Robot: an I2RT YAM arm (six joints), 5 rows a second.
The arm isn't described. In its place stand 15 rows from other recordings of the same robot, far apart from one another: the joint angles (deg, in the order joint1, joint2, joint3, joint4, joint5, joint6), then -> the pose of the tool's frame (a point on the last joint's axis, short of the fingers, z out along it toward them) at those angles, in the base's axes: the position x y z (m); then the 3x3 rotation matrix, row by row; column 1 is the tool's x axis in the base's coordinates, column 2 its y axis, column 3 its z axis.
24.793 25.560 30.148 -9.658 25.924 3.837 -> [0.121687, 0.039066, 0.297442], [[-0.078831, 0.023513, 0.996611], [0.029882, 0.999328, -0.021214], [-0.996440, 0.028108, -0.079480]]
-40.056 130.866 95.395 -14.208 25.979 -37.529 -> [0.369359, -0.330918, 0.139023], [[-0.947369, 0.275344, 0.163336], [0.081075, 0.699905, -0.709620], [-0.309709, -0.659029, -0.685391]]
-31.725 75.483 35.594 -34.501 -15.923 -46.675 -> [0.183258, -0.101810, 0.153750], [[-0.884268, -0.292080, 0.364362], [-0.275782, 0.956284, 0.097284], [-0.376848, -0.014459, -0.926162]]
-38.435 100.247 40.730 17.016 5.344 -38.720 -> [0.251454, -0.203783, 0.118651], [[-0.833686, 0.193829, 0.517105], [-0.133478, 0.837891, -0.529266], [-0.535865, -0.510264, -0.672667]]
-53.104 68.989 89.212 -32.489 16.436 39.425 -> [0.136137, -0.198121, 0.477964], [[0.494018, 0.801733, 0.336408], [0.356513, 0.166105, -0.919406], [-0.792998, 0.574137, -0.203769]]
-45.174 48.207 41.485 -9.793 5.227 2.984 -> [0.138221, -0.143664, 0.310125], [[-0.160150, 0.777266, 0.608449], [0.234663, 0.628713, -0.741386], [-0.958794, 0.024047, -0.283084]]
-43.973 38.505 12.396 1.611 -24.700 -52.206 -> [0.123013, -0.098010, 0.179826], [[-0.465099, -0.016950, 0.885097], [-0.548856, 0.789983, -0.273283], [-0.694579, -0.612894, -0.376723]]
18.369 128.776 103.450 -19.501 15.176 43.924 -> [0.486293, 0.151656, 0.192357], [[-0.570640, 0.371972, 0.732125], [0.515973, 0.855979, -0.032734], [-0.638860, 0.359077, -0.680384]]
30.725 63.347 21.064 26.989 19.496 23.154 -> [0.201161, 0.105739, 0.200634], [[-0.289046, -0.099230, 0.952158], [0.259391, 0.949288, 0.177674], [-0.921503, 0.298338, -0.248649]]
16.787 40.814 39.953 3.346 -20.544 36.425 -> [0.162309, 0.062013, 0.347019], [[-0.326485, -0.512339, 0.794302], [0.482266, 0.632443, 0.606164], [-0.812913, 0.580969, 0.040600]]
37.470 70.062 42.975 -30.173 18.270 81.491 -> [0.192292, 0.133329, 0.212860], [[-0.537016, 0.594670, 0.598315], [0.771661, 0.632845, 0.063612], [-0.340812, 0.495858, -0.798732]]
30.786 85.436 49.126 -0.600 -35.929 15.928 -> [0.259204, 0.178747, 0.218183], [[-0.720475, -0.644545, 0.255885], [-0.170583, 0.522366, 0.835485], [-0.672174, 0.558296, -0.486300]]
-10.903 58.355 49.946 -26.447 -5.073 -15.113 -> [0.219033, -0.038985, 0.299217], [[-0.572334, -0.033215, 0.819347], [-0.154231, 0.985707, -0.067775], [-0.805386, -0.165159, -0.569277]]
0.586 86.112 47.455 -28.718 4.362 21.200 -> [0.273035, 0.000085, 0.169637], [[-0.853637, 0.351547, 0.384342], [0.351865, 0.933267, -0.072131], [-0.384051, 0.073663, -0.920369]]
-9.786 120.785 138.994 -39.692 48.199 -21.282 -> [0.448835, -0.104344, 0.438065], [[-0.625517, 0.611540, 0.484508], [-0.137612, 0.524784, -0.840039], [-0.767979, -0.592133, -0.244106]]
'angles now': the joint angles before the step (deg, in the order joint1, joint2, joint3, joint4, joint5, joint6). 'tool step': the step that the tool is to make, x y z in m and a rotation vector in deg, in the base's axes. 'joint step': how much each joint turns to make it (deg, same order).
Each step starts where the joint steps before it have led.
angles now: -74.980, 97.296, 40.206, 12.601, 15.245, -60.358
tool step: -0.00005, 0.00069, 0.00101, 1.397, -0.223, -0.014
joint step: -0.022, -0.306, 0.546, -2.252, -0.415, 0.416
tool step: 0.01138, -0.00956, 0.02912, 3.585, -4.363, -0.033
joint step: 1.180, -1.946, 7.474, -12.741, -2.995, 4.501
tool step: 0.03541, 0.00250, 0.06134, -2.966, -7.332, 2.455
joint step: 5.727, -5.267, 8.766, -10.056, -2.163, 6.558
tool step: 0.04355, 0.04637, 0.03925, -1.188, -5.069, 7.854
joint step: 10.557, -7.824, 1.181, -6.404, -0.809, 4.786
